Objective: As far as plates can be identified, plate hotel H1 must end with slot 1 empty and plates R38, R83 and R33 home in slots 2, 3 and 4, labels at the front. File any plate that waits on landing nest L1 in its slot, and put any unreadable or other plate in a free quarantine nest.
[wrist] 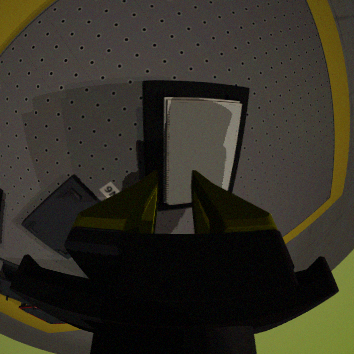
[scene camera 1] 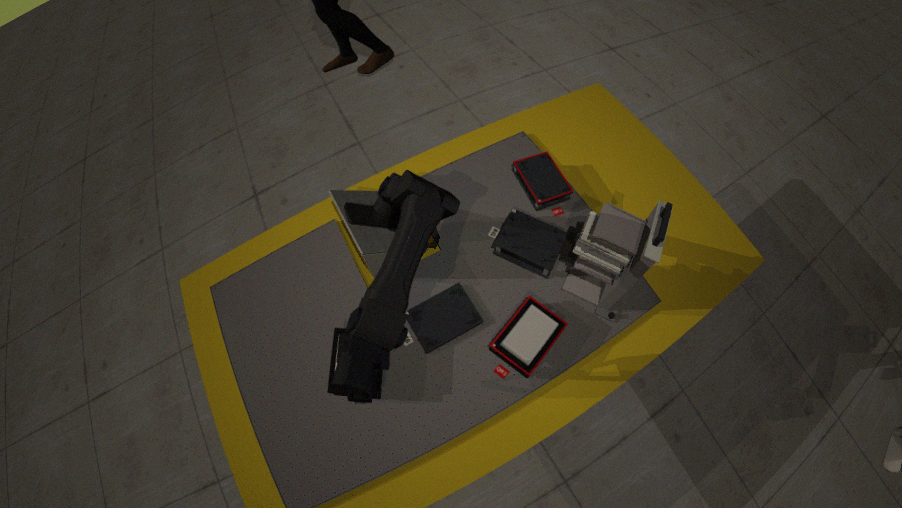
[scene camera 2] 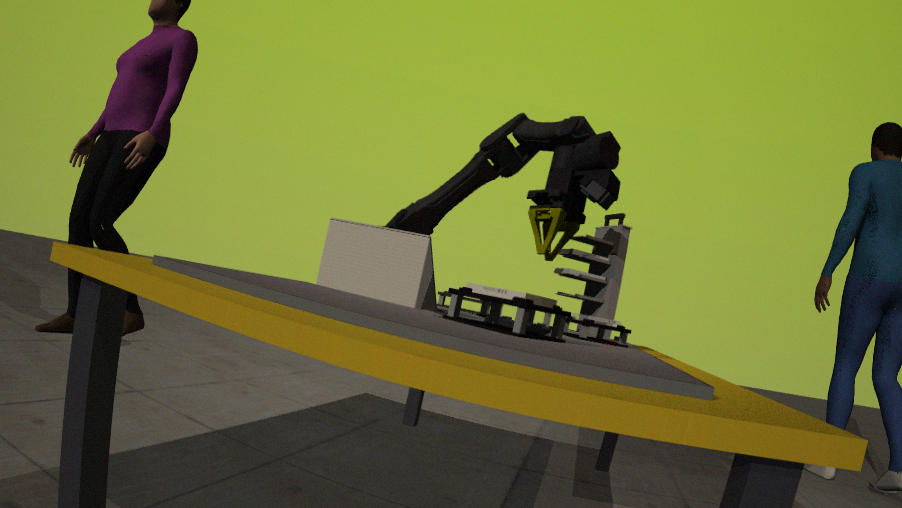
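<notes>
My gripper is nearly shut, with a narrow gap and nothing between the fingers. It hangs well above a light grey plate that lies flat in a black nest. In scene camera 1 the arm hides this plate and nest, and only a bit of the yellow fingers shows. Plate hotel H1 stands at the right end of the board, with light plate edges in its slots. No label is readable.
A red-rimmed nest holds a white plate. Another red-rimmed nest is dark. Two black nests lie between them. A grey wedge block stands beside the arm. Two people walk nearby.
</notes>
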